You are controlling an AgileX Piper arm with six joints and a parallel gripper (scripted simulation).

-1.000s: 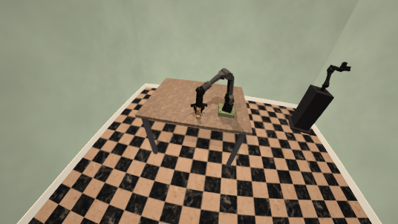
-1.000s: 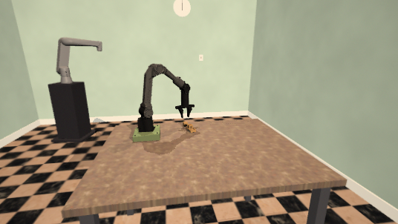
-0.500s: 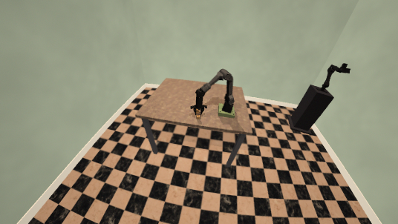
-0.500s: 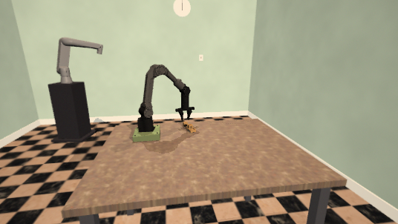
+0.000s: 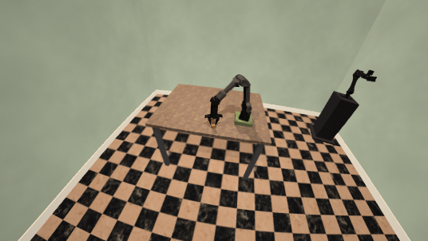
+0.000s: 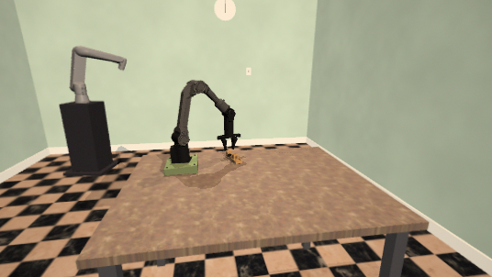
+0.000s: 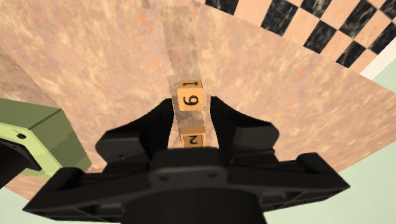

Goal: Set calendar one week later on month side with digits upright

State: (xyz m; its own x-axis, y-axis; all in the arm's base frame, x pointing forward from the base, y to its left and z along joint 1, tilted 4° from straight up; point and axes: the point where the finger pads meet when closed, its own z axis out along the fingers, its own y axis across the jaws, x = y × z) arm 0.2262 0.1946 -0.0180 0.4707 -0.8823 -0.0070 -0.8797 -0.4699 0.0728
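Right now the orange tray is 5 cm ahead of my hand, 9 cm to the right of it and 4 cm below it.
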